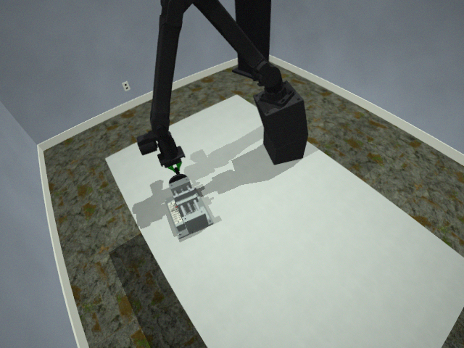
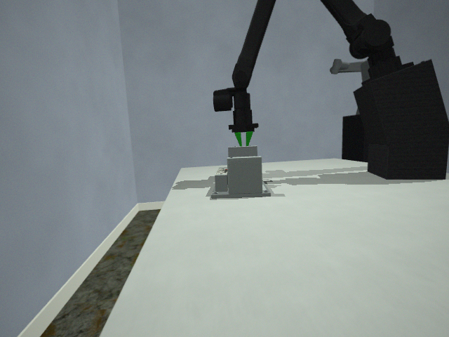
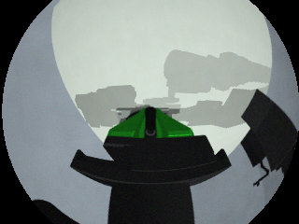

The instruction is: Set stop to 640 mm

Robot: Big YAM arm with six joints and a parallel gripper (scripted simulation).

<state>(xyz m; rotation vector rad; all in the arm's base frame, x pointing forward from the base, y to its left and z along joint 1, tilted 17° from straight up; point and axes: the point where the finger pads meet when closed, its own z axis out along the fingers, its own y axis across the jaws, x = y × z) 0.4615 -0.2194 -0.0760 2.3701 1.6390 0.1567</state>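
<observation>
My hand is 1 cm short of the handwheel, 2 cm to the right of it and 1 cm above it.
</observation>
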